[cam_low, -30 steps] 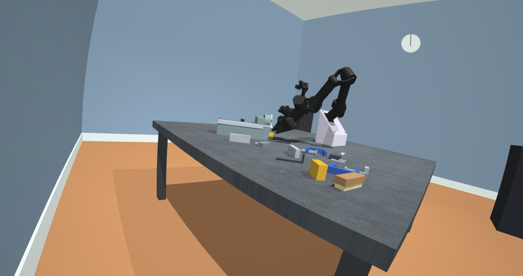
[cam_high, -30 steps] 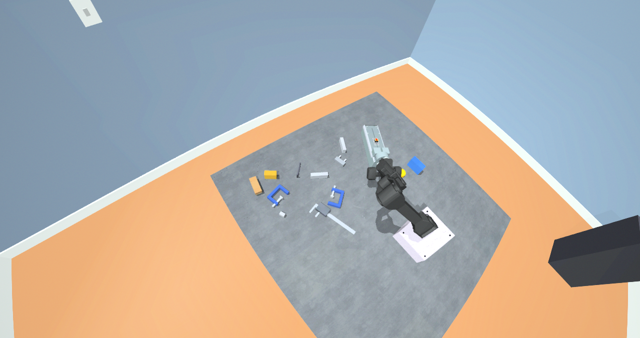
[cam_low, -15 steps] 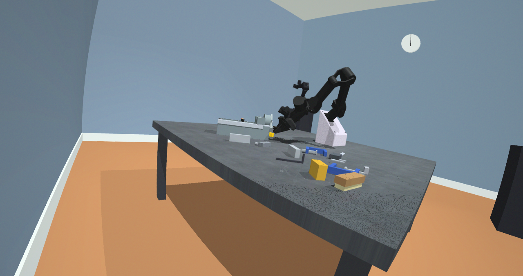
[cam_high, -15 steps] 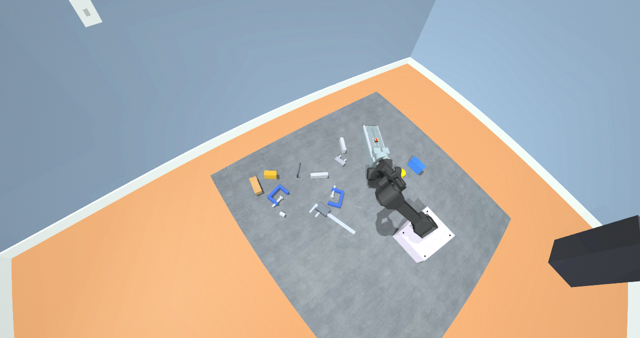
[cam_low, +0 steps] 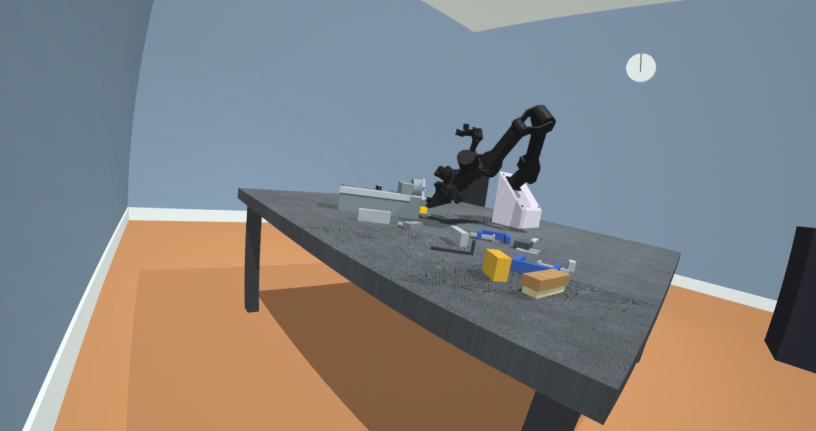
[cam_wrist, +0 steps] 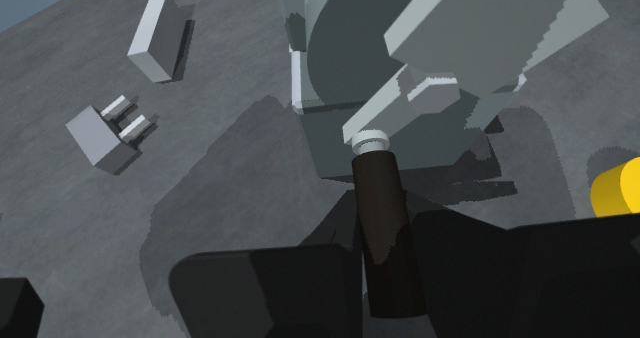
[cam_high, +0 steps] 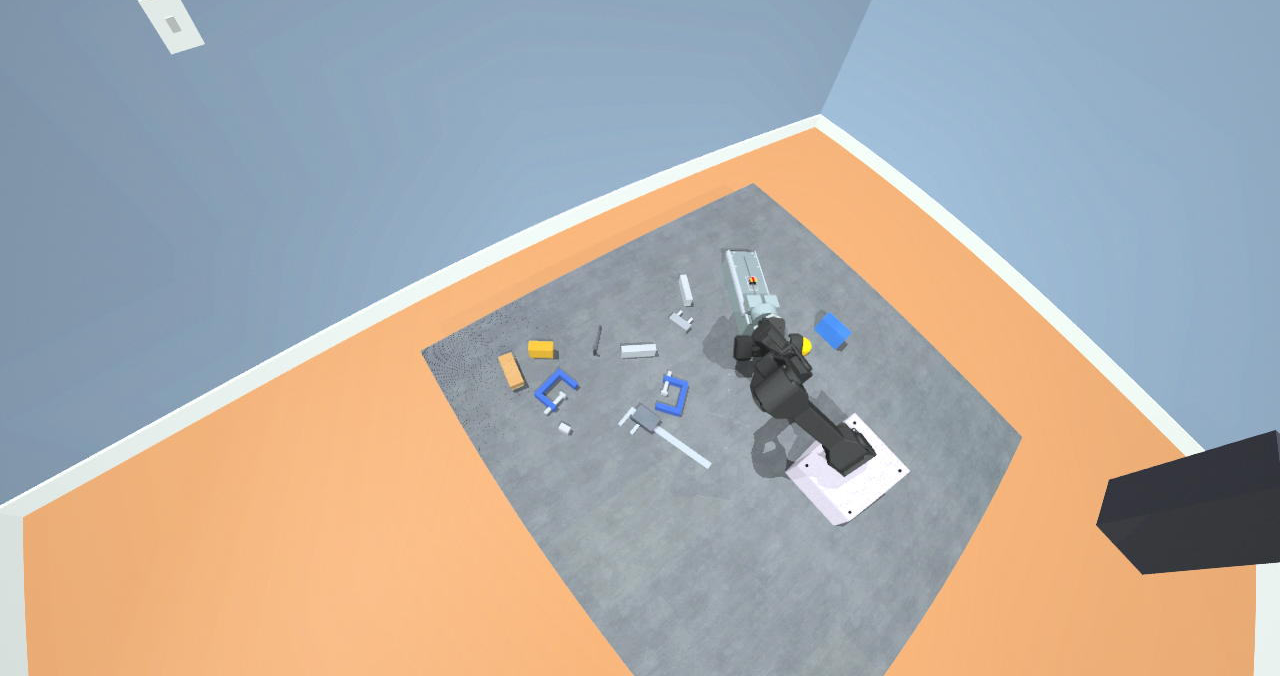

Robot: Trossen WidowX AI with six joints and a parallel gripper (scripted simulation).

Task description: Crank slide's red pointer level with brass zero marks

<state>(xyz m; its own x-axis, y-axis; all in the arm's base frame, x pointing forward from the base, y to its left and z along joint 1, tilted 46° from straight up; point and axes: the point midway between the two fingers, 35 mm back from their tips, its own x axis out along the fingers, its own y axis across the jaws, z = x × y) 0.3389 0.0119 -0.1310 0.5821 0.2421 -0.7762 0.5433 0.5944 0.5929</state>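
My gripper tip is 130 mm short of the red pointer, 110 mm to the left of it and 40 mm below it. Also, from my gripper tip: dark handle (20 mm behind, 20 mm above, 10 mm to the left); then yellow round piece (120 mm to the right, 90 mm behind, 30 mm below); then pronged grey block (170 mm ahead, 120 mm to the left, 30 mm below).
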